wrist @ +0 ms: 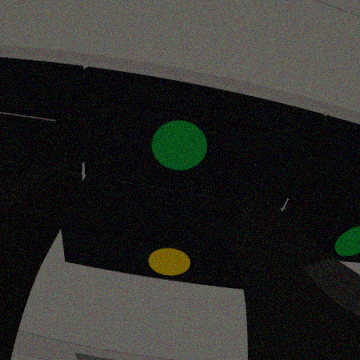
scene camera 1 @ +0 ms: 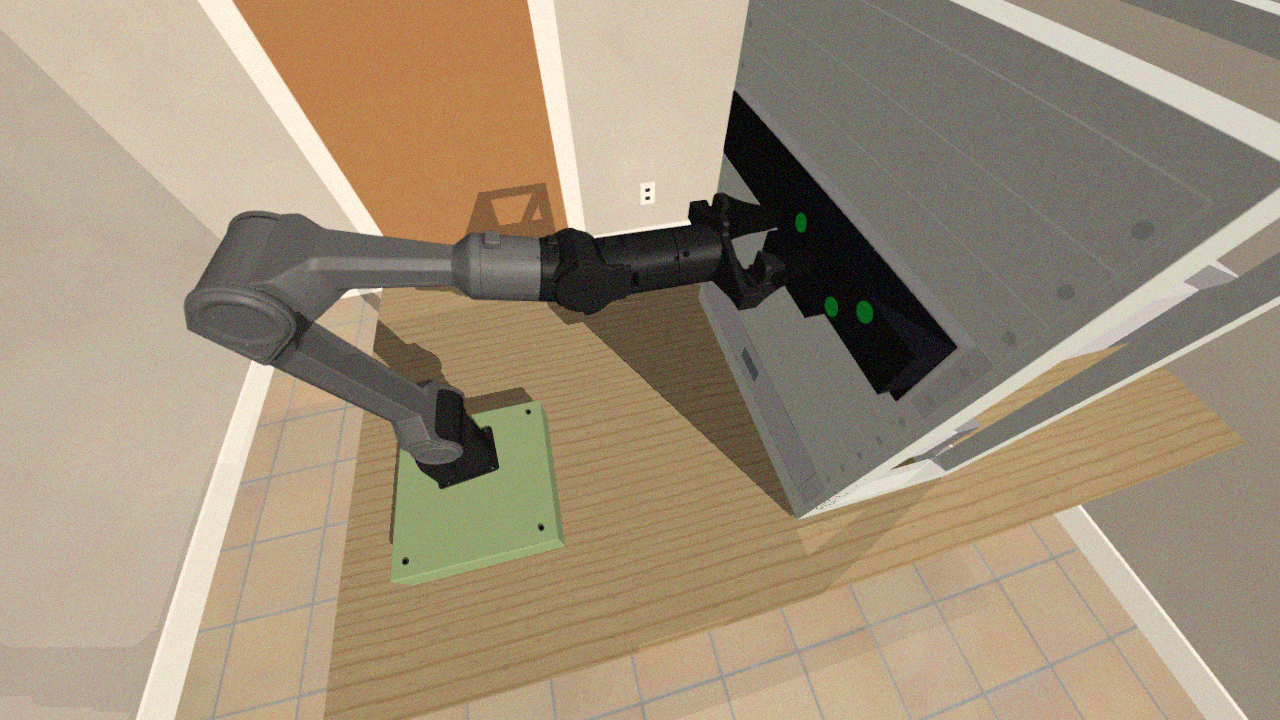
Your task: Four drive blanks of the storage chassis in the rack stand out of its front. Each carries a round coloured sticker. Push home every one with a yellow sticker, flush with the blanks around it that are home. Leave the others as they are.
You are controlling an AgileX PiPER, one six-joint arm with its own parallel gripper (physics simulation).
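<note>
Three green stickers [scene camera 1: 801, 222] [scene camera 1: 831, 306] [scene camera 1: 863, 311] show on the dark chassis front in the scene view. In the wrist view, one green sticker [wrist: 179, 145] is above the centre and another green sticker [wrist: 349, 241] is at the right edge. A yellow sticker [wrist: 169, 261] shows below the centre in the wrist view; it does not show in the scene view, where a finger covers that area. The blanks are nearly black, so how far each stands out is hard to tell. My gripper [scene camera 1: 771, 241] is open and empty at the opening, its fingers spread to either side.
The grey rack [scene camera 1: 975, 170] has a broad panel above the dark opening and a grey surface [scene camera 1: 778, 358] below it. The arm's green base plate [scene camera 1: 501, 510] lies on the wooden table [scene camera 1: 644, 501]. A wall with an outlet [scene camera 1: 647, 193] is behind the gripper.
</note>
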